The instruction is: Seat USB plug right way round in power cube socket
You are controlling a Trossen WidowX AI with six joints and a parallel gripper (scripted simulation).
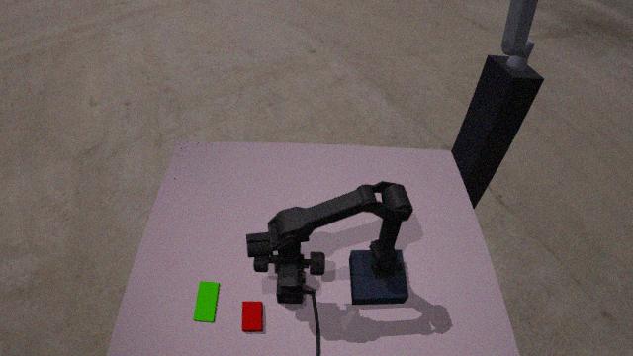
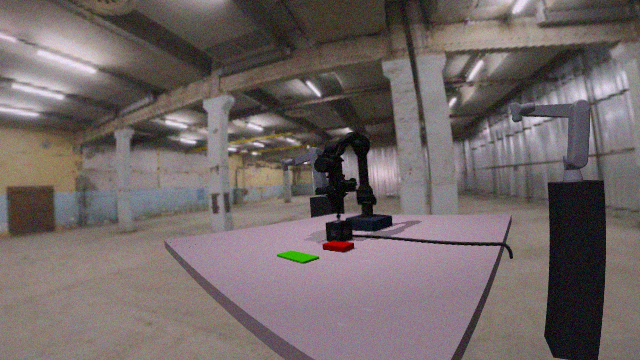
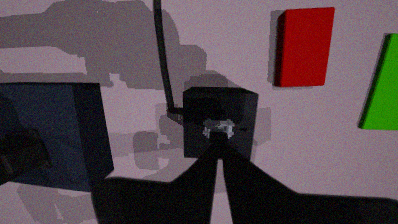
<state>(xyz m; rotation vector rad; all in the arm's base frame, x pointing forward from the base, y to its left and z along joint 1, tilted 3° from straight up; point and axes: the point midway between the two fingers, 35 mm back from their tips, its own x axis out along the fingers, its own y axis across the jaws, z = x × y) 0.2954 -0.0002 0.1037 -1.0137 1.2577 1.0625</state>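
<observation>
The metal-rimmed socket lies 5 cm below my gripper tip. From my gripper tip the other things lie so: dark USB plug 2 cm below; red pad 13 cm ahead, 11 cm below, 7 cm to the left; green pad 27 cm ahead, 12 cm below.
</observation>
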